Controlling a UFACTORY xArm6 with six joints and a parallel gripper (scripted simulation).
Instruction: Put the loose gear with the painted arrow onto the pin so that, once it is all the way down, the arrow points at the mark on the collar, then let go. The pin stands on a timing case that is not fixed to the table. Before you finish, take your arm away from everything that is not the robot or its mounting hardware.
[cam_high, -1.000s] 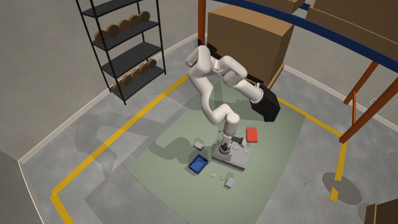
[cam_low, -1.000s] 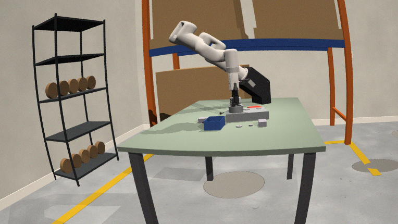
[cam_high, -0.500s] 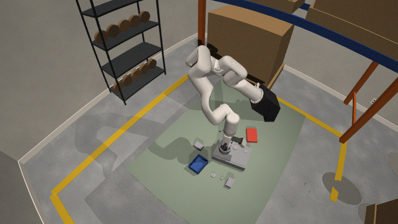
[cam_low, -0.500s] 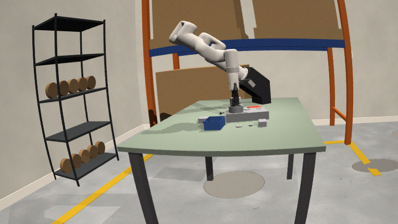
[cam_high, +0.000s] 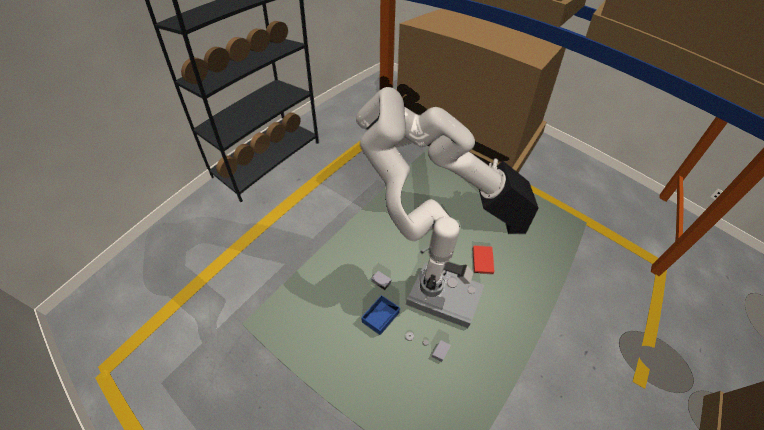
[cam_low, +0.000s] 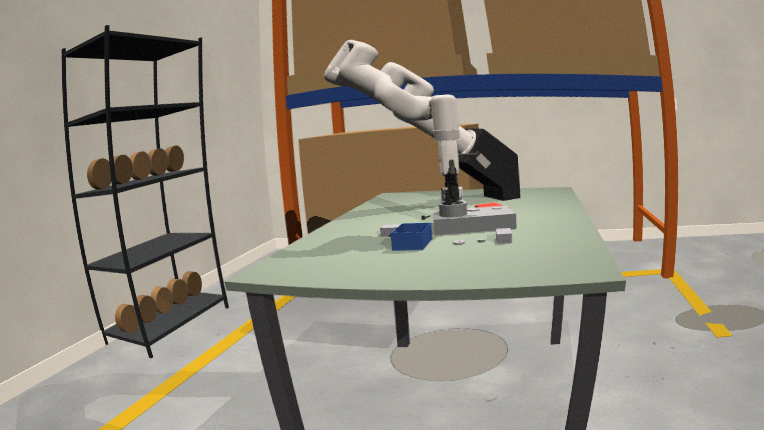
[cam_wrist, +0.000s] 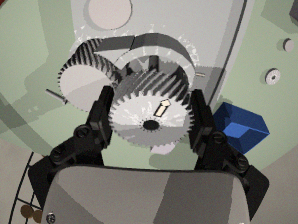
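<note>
Right now my hand is right at the grey toothed gear. Round my hand: red block 200 mm behind, 160 mm to the left, 100 mm below; blue tray 160 mm ahead, 130 mm to the right, 90 mm below; disc 200 mm ahead, 40 mm to the left, 100 mm below.
</note>
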